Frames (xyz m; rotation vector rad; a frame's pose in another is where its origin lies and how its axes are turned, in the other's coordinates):
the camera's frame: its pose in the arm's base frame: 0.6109 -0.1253 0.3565 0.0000 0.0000 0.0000
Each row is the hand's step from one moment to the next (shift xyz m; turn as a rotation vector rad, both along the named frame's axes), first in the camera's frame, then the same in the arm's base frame.
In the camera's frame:
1: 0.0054 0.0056 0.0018 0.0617 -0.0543 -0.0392
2: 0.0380 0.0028 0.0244 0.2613 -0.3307 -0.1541
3: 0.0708 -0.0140 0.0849 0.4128 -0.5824 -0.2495
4: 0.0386 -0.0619 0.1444 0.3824 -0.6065 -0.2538
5: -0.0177 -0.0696 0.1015 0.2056 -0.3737 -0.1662
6: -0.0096 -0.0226 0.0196 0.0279 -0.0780 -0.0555
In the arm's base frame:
1: 0.0054 0.0056 0.0018 0.0617 -0.0543 -0.0392
2: 0.0380 0.0028 0.0244 0.2613 -0.3307 -0.1541
3: 0.0708 -0.0140 0.0849 0.4128 -0.5824 -0.2495
4: 0.0386 -0.0619 0.1444 0.3824 -0.6065 -0.2538
5: -0.0177 -0.0696 0.1015 0.2056 -0.3737 -0.1662
6: -0.0096 -0.0226 0.0196 0.0279 -0.0780 -0.0555

